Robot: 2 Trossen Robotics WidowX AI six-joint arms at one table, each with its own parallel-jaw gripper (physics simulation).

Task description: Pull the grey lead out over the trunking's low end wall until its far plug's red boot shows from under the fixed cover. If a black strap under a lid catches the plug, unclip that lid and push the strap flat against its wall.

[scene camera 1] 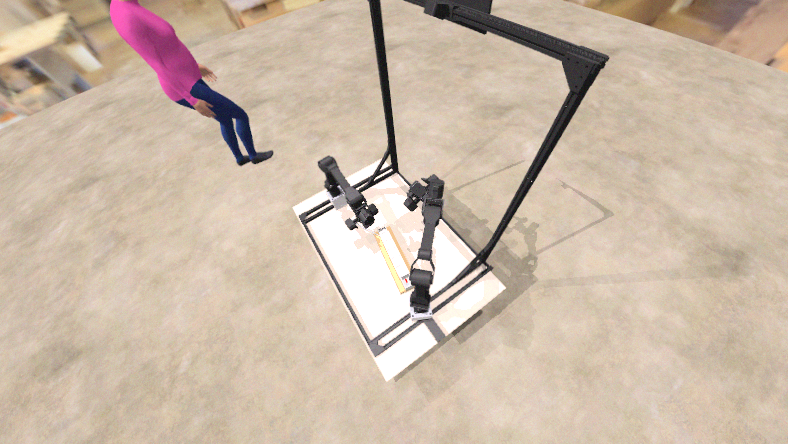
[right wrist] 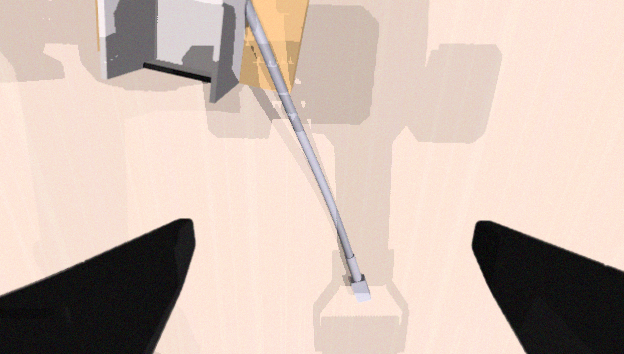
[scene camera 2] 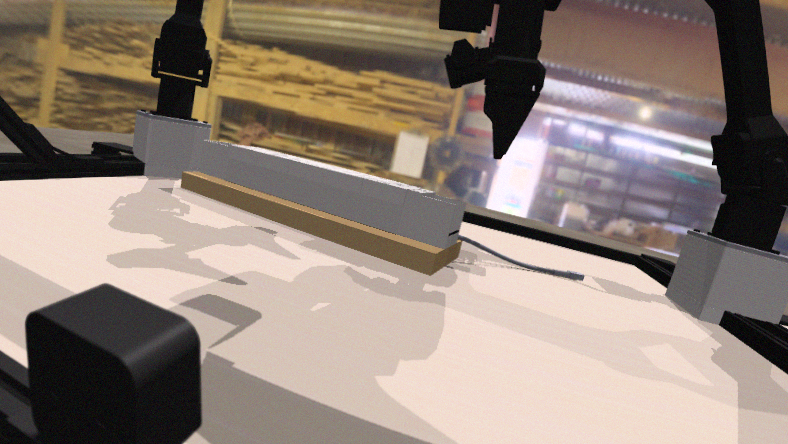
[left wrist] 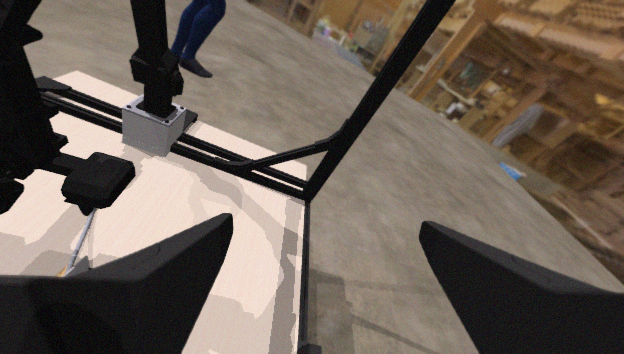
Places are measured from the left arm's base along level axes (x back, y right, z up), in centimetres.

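Pixels of known places: left gripper, fingertip midpoint: (left wrist: pixel 328 225); right gripper, fingertip midpoint: (right wrist: pixel 334 232) (scene camera 2: pixel 499 157) (left wrist: pixel 47 203); left arm's base at its link origin: (scene camera 1: pixel 420 306) (scene camera 2: pixel 173 117); right arm's base at its link origin: (scene camera 1: pixel 335 192) (scene camera 2: pixel 741 244) (left wrist: pixel 157 107).
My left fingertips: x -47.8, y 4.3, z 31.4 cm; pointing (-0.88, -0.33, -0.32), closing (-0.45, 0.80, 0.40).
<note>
For each thing: its top centre in the pictures, then the offset to it from my left fingertips. "pt": a spot on its surface instead. Level surfaces: height alone.
- grey trunking at its top centre: (scene camera 2: pixel 317 163) (scene camera 1: pixel 393 253) dx +17.8, dy -14.3, dz -33.4 cm
- grey lead at a spot on its surface: (right wrist: pixel 317 165) (scene camera 2: pixel 497 252) (left wrist: pixel 80 236) pt dx -2.9, dy -29.7, dz -39.5 cm
- small pale block at a spot on its surface: (right wrist: pixel 361 290) pt dx -10.9, dy -38.7, dz -40.3 cm
- small red mark at a spot on its surface: (scene camera 1: pixel 406 281) pt dx +33.0, dy -9.4, dz -37.7 cm
- white table at its surface level: dz -41.1 cm
The grey trunking (scene camera 1: pixel 394 250) (scene camera 2: pixel 330 190) (right wrist: pixel 228 55) lies along a wooden strip (scene camera 2: pixel 308 221) (right wrist: pixel 287 45). The grey lead (scene camera 2: pixel 512 261) (left wrist: pixel 82 236) (right wrist: pixel 317 165) slants from beside the trunking's open end, across the strip's end, to the table. Its free end has a small pale block (right wrist: pixel 361 290). A small red mark (scene camera 1: pixel 406 281) shows at the trunking's other end. The far plug and any strap cannot be made out. My right gripper (scene camera 2: pixel 499 155) (right wrist: pixel 334 232) is open and empty above the lead's free end. My left gripper (left wrist: pixel 328 225) is open and empty, away from the trunking.
The black frame (scene camera 1: pixel 388 99) (left wrist: pixel 380 92) rises around the white table (scene camera 1: pixel 352 286). The right arm's grey base block (scene camera 2: pixel 722 281) (left wrist: pixel 150 131) stands at the table's side. A person (scene camera 1: pixel 165 55) in pink stands on the floor beyond. A black box (scene camera 2: pixel 110 358) stands in the foreground.
</note>
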